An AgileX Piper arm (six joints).
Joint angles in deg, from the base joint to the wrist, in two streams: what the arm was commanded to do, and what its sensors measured. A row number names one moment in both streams.
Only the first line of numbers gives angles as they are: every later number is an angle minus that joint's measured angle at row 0.
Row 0, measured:
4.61, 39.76, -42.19, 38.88, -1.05, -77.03
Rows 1 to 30, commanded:
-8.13, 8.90, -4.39, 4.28, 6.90, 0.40
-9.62, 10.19, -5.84, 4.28, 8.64, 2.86
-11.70, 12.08, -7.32, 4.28, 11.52, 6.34
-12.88, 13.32, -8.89, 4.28, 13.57, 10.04
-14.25, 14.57, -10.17, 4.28, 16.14, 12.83
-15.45, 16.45, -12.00, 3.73, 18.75, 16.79
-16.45, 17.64, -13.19, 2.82, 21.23, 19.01
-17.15, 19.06, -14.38, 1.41, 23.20, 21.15
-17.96, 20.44, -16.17, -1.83, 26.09, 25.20
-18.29, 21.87, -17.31, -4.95, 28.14, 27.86
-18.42, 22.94, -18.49, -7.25, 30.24, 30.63
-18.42, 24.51, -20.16, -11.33, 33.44, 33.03
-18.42, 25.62, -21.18, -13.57, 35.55, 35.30
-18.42, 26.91, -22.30, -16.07, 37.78, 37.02
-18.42, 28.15, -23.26, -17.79, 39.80, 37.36
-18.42, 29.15, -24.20, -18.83, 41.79, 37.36
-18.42, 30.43, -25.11, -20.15, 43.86, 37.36
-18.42, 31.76, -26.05, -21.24, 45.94, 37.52
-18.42, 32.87, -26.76, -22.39, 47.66, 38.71
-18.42, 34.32, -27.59, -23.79, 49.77, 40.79
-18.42, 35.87, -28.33, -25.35, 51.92, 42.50
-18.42, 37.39, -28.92, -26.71, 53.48, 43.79
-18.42, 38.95, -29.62, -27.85, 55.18, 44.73
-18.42, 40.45, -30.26, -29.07, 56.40, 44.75
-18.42, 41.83, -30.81, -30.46, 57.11, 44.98
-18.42, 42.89, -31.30, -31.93, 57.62, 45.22
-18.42, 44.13, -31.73, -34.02, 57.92, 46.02
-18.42, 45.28, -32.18, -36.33, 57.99, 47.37
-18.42, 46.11, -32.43, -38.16, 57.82, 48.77
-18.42, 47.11, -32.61, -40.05, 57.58, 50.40
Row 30, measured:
-18.11, 43.58, -31.13, -32.69, 57.06, 45.68
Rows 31 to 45, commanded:
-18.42, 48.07, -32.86, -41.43, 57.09, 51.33
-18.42, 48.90, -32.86, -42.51, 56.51, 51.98
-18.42, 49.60, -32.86, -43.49, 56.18, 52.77
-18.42, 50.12, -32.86, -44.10, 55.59, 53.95
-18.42, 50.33, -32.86, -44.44, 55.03, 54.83
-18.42, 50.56, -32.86, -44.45, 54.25, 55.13
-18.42, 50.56, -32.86, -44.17, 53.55, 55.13
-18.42, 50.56, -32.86, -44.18, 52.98, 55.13
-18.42, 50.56, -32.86, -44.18, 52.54, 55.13
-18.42, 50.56, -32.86, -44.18, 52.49, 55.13
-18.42, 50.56, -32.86, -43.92, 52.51, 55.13
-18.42, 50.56, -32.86, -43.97, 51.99, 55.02
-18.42, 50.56, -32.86, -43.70, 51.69, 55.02
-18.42, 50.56, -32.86, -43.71, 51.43, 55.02
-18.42, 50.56, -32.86, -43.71, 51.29, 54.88
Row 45, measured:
-18.11, 50.67, -32.45, -43.57, 52.62, 54.79
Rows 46 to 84, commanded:
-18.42, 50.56, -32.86, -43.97, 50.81, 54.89
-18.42, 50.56, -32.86, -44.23, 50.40, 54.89
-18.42, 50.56, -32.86, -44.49, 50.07, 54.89
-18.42, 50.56, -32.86, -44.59, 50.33, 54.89
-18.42, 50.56, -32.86, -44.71, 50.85, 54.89
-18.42, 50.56, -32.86, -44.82, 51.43, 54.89
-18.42, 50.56, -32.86, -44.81, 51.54, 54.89
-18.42, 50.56, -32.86, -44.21, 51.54, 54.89
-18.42, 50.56, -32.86, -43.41, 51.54, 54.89
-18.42, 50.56, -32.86, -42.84, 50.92, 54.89
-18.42, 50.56, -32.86, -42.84, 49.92, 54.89
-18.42, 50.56, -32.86, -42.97, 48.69, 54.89
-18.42, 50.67, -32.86, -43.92, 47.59, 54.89
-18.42, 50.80, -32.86, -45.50, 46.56, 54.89
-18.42, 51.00, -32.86, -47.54, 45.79, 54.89
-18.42, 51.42, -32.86, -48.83, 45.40, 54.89
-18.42, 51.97, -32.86, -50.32, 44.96, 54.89
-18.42, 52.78, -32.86, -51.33, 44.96, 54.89
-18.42, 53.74, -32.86, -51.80, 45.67, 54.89
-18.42, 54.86, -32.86, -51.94, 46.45, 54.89
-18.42, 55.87, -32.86, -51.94, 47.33, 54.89
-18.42, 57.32, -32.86, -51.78, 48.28, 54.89
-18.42, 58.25, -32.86, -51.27, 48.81, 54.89
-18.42, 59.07, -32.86, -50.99, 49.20, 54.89
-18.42, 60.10, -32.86, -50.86, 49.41, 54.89
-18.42, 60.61, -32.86, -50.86, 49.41, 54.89
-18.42, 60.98, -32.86, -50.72, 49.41, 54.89
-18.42, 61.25, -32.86, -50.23, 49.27, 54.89
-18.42, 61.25, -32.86, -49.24, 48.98, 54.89
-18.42, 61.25, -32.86, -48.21, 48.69, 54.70
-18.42, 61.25, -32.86, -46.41, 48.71, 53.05
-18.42, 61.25, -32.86, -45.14, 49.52, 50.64
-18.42, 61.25, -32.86, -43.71, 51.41, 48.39
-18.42, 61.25, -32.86, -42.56, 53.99, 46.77
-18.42, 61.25, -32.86, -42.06, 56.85, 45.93
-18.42, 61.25, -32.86, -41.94, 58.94, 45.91
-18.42, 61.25, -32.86, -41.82, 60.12, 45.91
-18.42, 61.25, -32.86, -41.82, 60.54, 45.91
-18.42, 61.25, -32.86, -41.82, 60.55, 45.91
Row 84, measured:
-18.21, 61.25, -32.62, -42.96, 56.85, 47.39
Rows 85 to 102, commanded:
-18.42, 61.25, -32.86, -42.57, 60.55, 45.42
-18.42, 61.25, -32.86, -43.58, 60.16, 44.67
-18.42, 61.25, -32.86, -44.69, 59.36, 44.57
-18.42, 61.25, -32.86, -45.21, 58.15, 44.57
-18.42, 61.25, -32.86, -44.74, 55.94, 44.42
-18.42, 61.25, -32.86, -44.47, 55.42, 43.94
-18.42, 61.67, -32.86, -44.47, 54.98, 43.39
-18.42, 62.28, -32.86, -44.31, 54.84, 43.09
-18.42, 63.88, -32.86, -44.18, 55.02, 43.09
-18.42, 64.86, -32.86, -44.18, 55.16, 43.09
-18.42, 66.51, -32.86, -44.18, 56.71, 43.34
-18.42, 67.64, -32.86, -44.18, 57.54, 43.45
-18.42, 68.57, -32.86, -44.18, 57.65, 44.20
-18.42, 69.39, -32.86, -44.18, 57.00, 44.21
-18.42, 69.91, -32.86, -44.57, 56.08, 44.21
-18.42, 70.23, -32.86, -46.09, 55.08, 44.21
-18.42, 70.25, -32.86, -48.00, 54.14, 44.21
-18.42, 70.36, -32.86, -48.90, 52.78, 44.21
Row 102, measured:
-18.21, 69.87, -32.71, -45.29, 55.84, 44.06
